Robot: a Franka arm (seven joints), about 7 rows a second.
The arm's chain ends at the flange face. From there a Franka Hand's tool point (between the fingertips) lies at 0.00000 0.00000 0.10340 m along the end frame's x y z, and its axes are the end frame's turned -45 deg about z.
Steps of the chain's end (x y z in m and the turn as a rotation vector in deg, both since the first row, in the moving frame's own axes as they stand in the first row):
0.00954, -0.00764, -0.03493, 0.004, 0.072, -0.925
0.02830, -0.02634, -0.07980, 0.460, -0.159, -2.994
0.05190, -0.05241, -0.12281, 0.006, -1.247, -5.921
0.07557, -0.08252, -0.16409, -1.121, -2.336, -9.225
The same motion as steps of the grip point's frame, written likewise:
0.01225, 0.00143, -0.03493, -0.048, 0.054, -0.925
0.03900, 0.00059, -0.07980, 0.438, 0.213, -2.994
0.07210, -0.00187, -0.12283, 0.886, -0.878, -5.921
0.10727, -0.00610, -0.16420, 0.859, -2.444, -9.225

